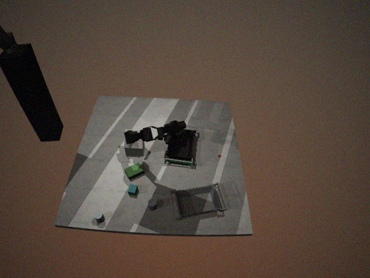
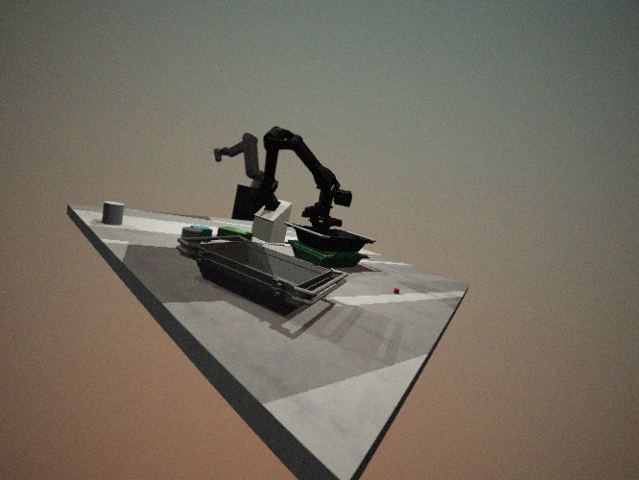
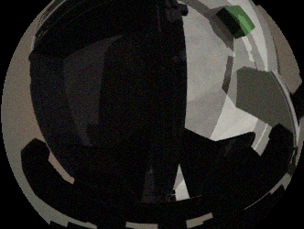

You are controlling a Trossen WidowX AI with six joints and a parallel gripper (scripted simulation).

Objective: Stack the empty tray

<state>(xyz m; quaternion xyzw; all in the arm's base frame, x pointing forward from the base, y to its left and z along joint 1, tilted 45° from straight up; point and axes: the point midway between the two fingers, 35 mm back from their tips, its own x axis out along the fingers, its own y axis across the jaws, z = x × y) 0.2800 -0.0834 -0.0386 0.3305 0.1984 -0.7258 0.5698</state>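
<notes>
My gripper tip is 7 cm short of the dark tray, 3 cm below it and 2 cm to the left of it. Round my gripper tip: teal cube: 33 cm to the right, 29 cm behind, 6 cm below; then green block: 28 cm behind, 18 cm to the right, 6 cm below.
</notes>
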